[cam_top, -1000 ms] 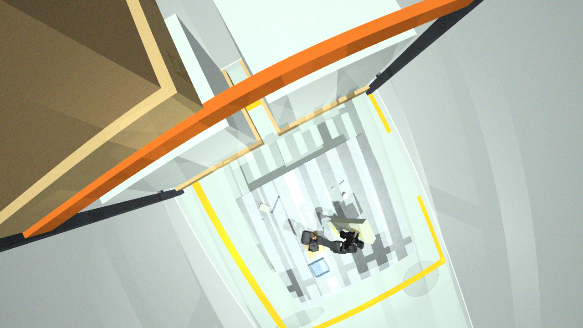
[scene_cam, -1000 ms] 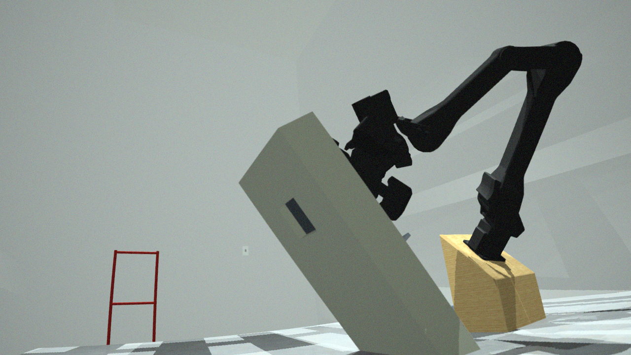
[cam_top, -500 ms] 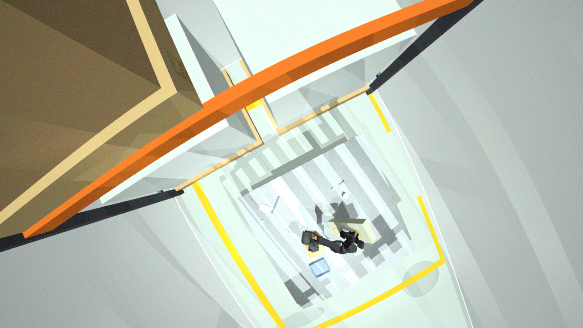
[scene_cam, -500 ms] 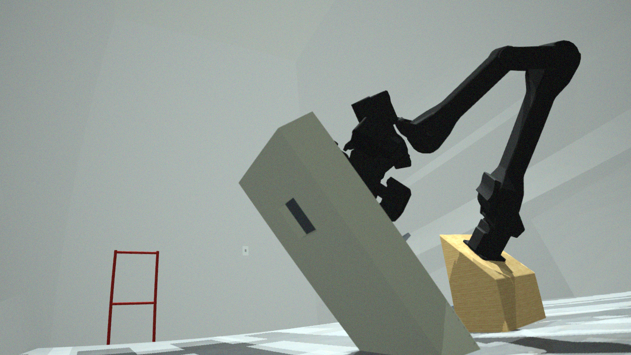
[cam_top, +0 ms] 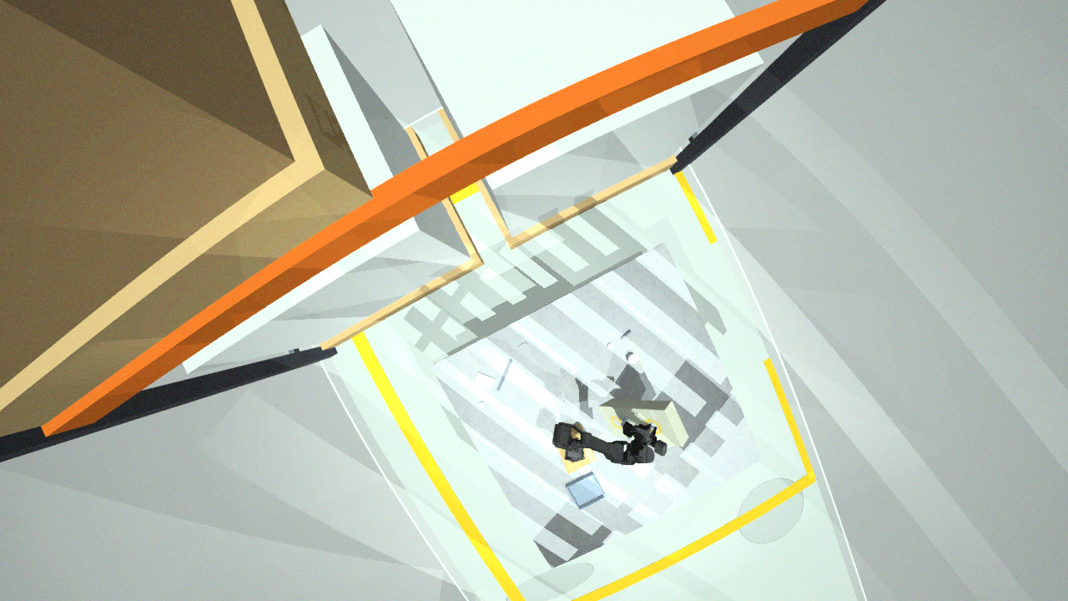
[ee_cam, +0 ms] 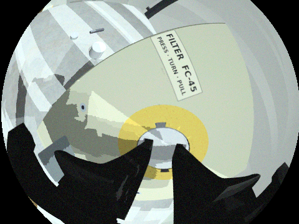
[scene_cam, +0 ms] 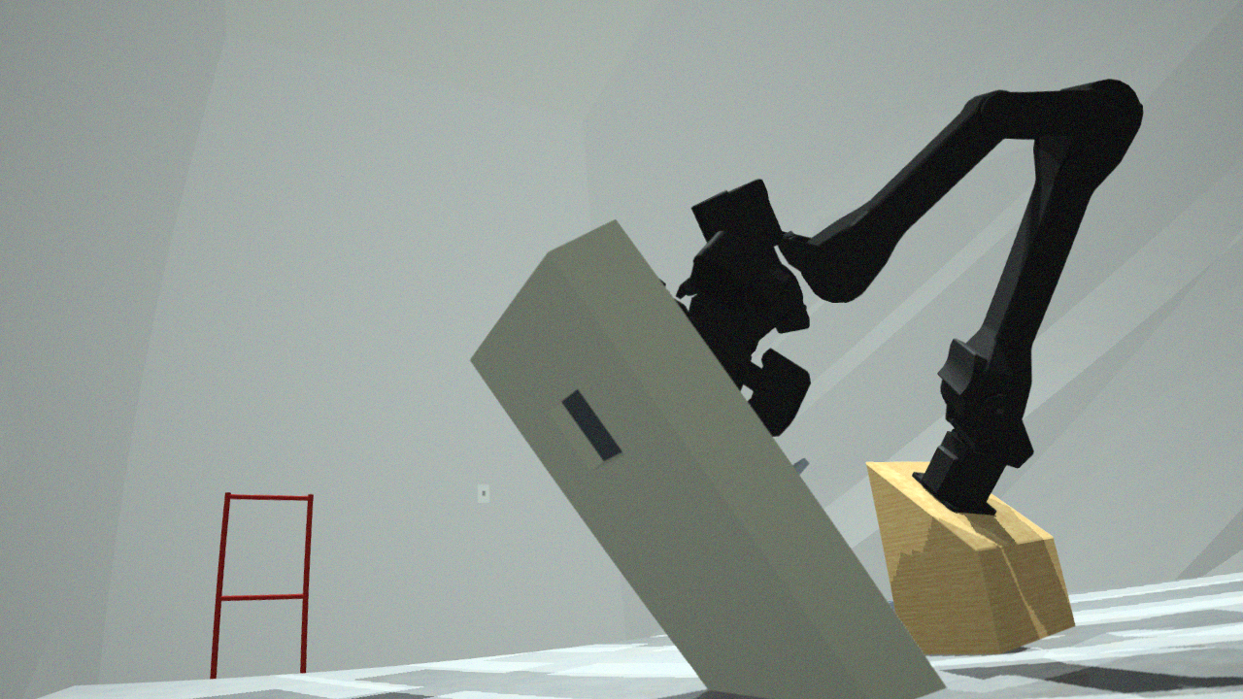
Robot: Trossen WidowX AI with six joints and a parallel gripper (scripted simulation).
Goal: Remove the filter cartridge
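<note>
Right now my gripper tip is 1 cm short of the round filter cartridge and 1 cm above it. The rest, counted from my gripper tip: service panel: 8 cm below, 4 cm behind, 1 cm to the right; then blue-grey tray: 39 cm behind, 33 cm to the right, 22 cm below.
</note>
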